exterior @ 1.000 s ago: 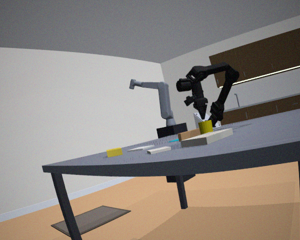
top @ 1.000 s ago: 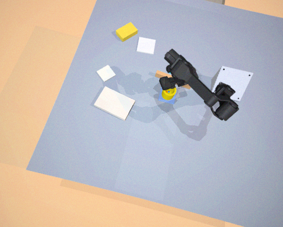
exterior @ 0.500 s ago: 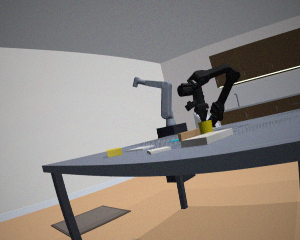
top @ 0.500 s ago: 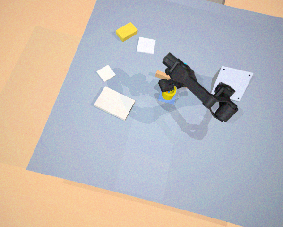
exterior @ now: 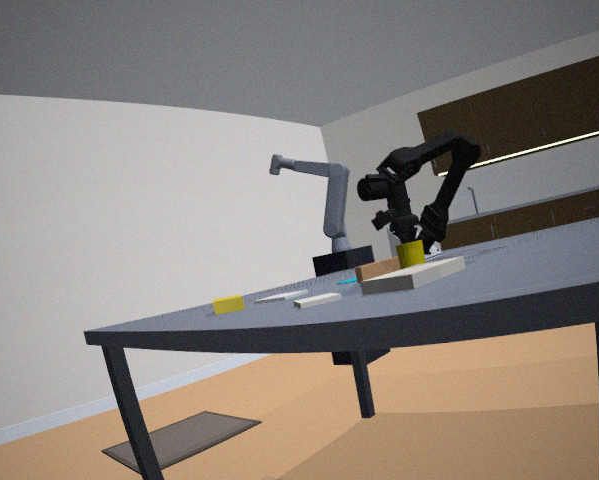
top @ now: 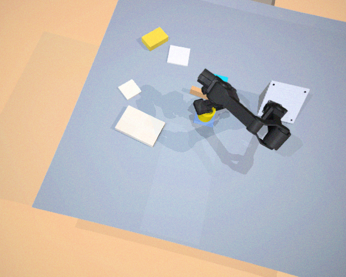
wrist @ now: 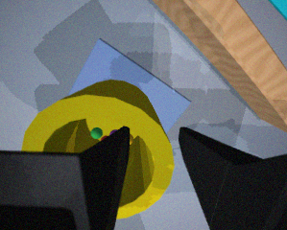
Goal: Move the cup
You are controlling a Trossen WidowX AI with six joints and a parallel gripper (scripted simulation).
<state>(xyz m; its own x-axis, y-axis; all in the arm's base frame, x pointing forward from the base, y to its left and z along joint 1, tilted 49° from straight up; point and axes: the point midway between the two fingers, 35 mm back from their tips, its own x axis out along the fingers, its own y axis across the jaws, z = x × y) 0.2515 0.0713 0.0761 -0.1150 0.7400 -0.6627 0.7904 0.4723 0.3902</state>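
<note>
Now: the blue pad 40 mm below my gripper tip, 20 mm to the left of it and 20 mm ahead of it. From my gripper tip the other things lie so: wooden bar (80 mm to the right, 30 mm below, 20 mm ahead); yellow cup (20 mm to the left, 20 mm ahead).
</note>
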